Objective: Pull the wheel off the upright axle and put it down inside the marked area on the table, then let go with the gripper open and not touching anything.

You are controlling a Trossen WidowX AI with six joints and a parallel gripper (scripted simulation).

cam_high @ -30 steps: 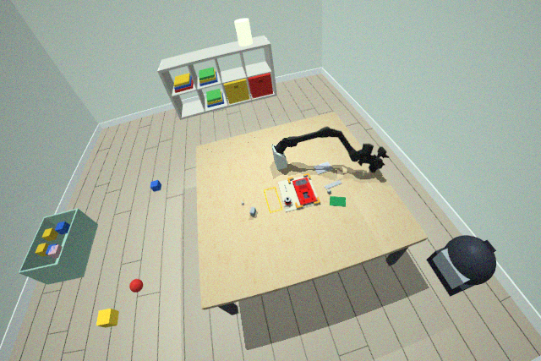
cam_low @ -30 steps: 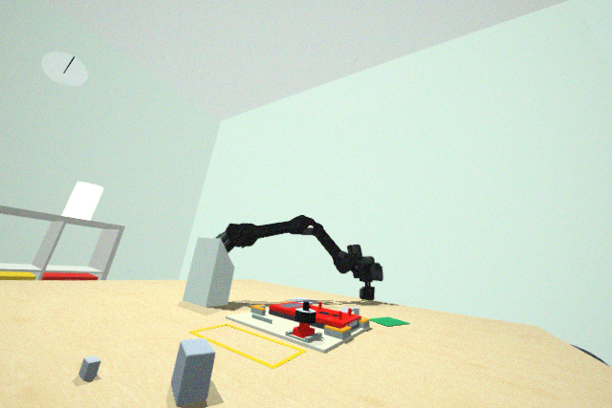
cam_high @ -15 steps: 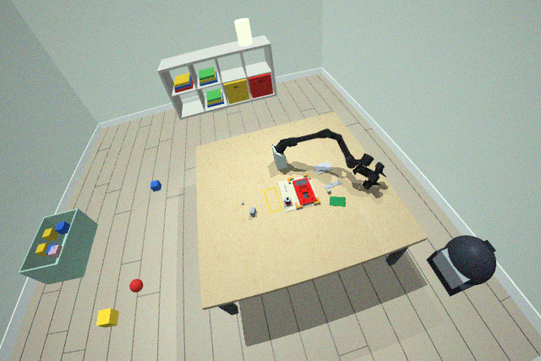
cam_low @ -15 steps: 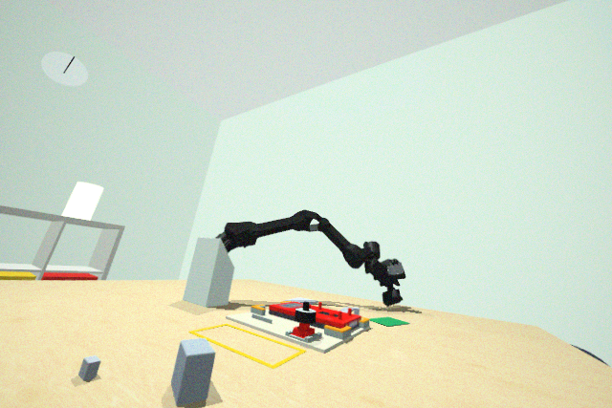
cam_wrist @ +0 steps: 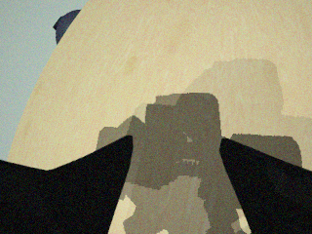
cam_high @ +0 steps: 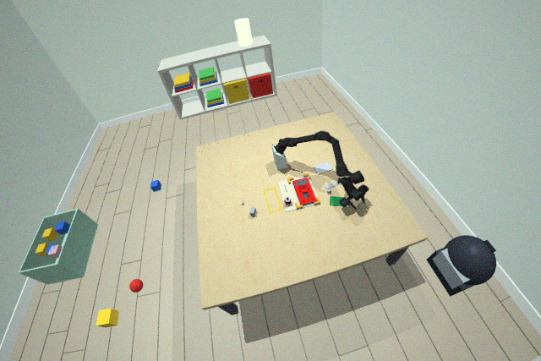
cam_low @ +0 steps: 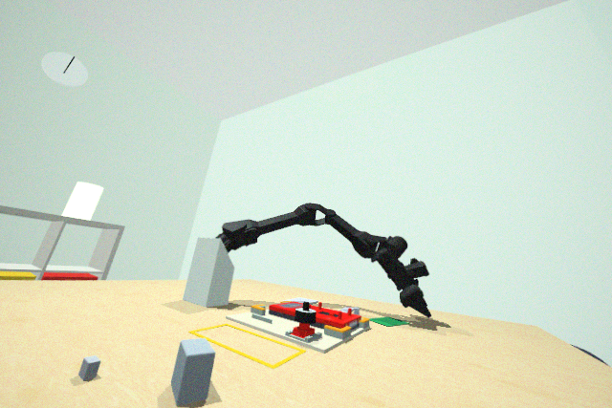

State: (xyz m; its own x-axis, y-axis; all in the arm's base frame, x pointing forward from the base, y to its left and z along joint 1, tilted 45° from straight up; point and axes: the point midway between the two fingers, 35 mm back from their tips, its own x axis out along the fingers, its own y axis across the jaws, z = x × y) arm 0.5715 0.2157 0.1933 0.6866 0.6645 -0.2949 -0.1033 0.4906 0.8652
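My gripper tip is 380 mm to the left of the black wheel, 230 mm past it and 10 mm below it. Also, from my gripper tip: green tile 110 mm behind, 90 mm to the right, 30 mm below; black upright axle 380 mm to the right, 240 mm behind, 10 mm above; grey bar 240 mm behind, 50 mm to the right, 30 mm below.
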